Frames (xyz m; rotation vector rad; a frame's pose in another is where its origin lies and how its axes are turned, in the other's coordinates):
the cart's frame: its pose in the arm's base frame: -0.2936 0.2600 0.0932 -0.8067 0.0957 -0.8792
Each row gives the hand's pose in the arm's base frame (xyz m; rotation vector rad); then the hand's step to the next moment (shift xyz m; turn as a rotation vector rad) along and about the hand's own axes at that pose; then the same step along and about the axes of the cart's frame.
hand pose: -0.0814 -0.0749 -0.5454 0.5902 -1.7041 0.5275
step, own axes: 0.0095 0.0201 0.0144 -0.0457 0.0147 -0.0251
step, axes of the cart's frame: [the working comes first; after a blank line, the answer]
step, axes of the arm's base frame: -0.0253 0.0054 0.0058 0.0174 0.0319 -0.0402

-0.0190 -0.0183 -0.0026 -0.0212 0.0498 -0.0029
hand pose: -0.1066 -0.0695 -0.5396 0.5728 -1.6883 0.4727
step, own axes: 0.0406 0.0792 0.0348 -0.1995 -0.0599 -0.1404
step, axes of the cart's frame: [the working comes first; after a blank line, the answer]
step, axes of the arm's base frame: -0.0813 0.0375 0.0335 0.1754 0.0591 -0.1698

-0.0720 -0.0612 0.0142 0.0315 0.2486 -0.0171
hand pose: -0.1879 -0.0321 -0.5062 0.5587 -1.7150 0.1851
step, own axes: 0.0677 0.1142 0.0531 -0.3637 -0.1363 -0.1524
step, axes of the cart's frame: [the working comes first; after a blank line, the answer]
step, axes of the arm's base frame: -0.1076 0.0593 0.0732 0.2412 0.0407 -0.3380

-0.0953 -0.0967 0.0450 0.0473 0.3964 -0.1214
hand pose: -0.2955 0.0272 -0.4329 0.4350 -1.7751 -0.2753
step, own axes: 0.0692 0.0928 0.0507 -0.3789 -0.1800 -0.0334
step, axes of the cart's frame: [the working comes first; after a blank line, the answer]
step, axes of the arm's base frame: -0.0766 0.0516 0.0863 0.1354 0.0027 -0.3984

-0.0664 -0.0881 0.0617 -0.0090 0.3538 -0.2277
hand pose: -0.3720 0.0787 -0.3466 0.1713 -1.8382 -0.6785
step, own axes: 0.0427 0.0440 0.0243 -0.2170 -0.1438 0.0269
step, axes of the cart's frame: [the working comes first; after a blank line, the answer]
step, axes of the arm's base frame: -0.0289 0.0268 0.0529 0.0276 -0.0152 -0.2598

-0.0255 -0.0441 0.0420 -0.0334 0.1850 -0.1821
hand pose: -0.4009 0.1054 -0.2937 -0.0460 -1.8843 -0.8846
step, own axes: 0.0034 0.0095 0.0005 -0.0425 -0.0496 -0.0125
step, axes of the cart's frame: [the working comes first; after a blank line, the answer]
step, axes of the arm's base frame: 0.0018 0.0061 0.0079 0.0106 -0.0291 -0.0588

-0.0013 -0.0019 0.0098 0.0137 0.0352 -0.0547
